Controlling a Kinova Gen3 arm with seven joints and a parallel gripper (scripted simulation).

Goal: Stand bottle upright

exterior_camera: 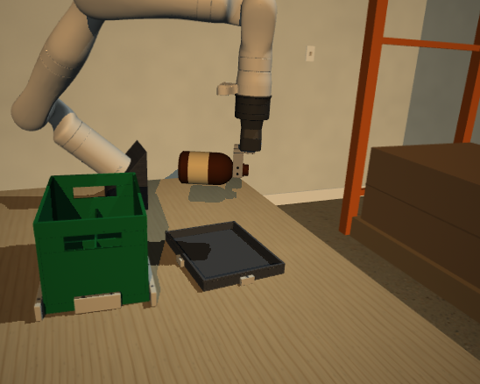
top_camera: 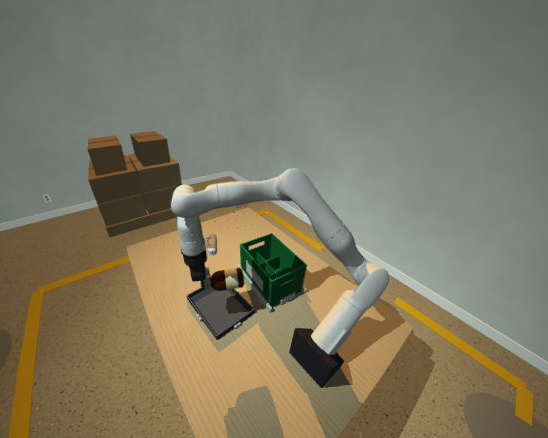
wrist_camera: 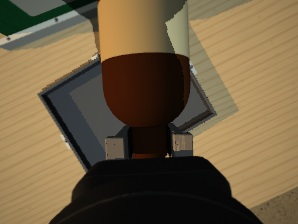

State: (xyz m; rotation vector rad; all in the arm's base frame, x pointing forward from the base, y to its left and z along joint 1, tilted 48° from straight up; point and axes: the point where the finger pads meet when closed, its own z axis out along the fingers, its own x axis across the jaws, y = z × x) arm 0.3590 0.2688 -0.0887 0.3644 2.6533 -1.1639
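The brown bottle is 5 cm to the right of my hand, 2 cm behind it and 1 cm below it. Round my hand: dark tray 19 cm below, 4 cm to the right, 2 cm ahead; green crate 31 cm to the right, 12 cm below, 4 cm ahead.
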